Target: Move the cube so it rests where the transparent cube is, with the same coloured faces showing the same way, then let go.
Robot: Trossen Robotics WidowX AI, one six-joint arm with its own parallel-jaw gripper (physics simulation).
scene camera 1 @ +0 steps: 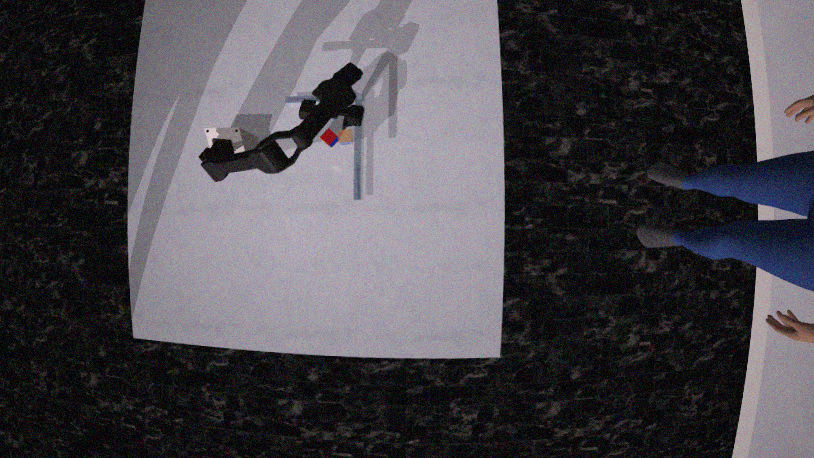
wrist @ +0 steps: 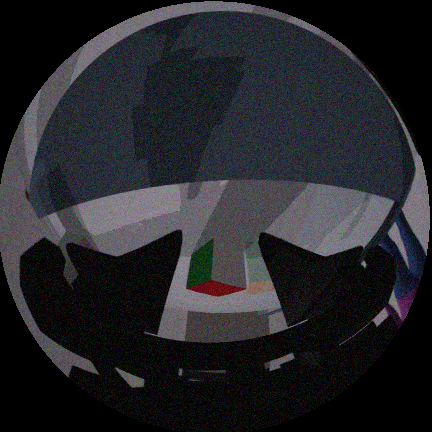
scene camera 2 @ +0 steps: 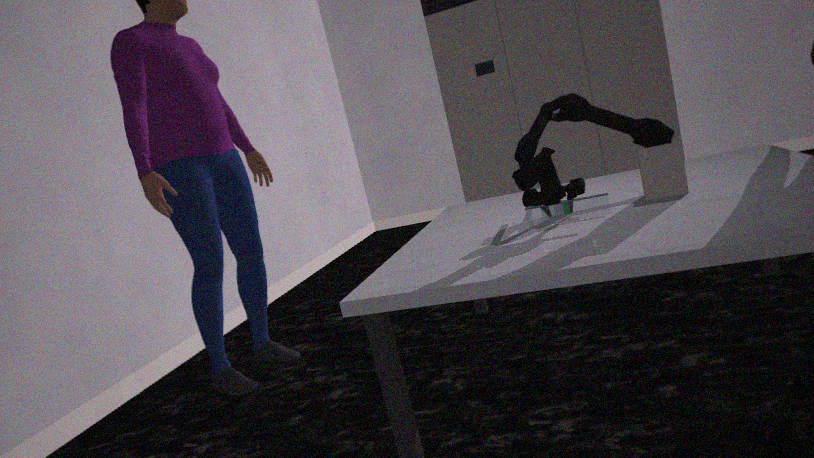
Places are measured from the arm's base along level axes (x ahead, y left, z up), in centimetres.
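Where they show: gripper, fingertip midpoint: (scene camera 1: 333, 127) (wrist: 221, 236); arm's base, link origin: (scene camera 1: 223, 147) (scene camera 2: 664, 159).
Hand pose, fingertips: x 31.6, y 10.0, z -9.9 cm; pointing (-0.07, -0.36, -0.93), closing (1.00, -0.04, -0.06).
Each offset is from my fingertips to the top centre of the thing. "pt": to the spot under its first point. Level surfaces: height alone.
The cube @(dx -0.3, dy -3.6, dz +3.4 cm) (scene camera 1: 329, 136) (scene camera 2: 567, 207) (wrist: 201, 265) stands on the table. Its top is red, with a sliver of blue side in scene camera 1 and green and grey sides in the wrist view. The transparent cube @(dx +4.5, dy -3.0, dz +3.4 cm) (scene camera 1: 346, 136) (wrist: 257, 270) is right beside it, with a pale orange top and a pale green side; the right finger partly covers it in the wrist view. My gripper (wrist: 221, 236) is open. In the wrist view the cube shows between the spread fingers, with a gap to each. In scene camera 1 the arm hides the fingertips.
A long blue-grey bar @(pt dx +9.9, dy -11.8, dz +5.4 cm) (scene camera 1: 357, 165) lies right of the cubes, and another @(pt dx -10.9, dy +7.1, dz +5.3 cm) (scene camera 1: 298, 99) shows behind the gripper. A large dark blue-grey surface @(dz +5.4 cm) (wrist: 300, 110) spans the upper wrist view. The arm's base stands on a pale block (scene camera 2: 663, 170). A person (scene camera 2: 176, 96) stands beyond the table @(dz -0.6 cm) (scene camera 1: 318, 273).
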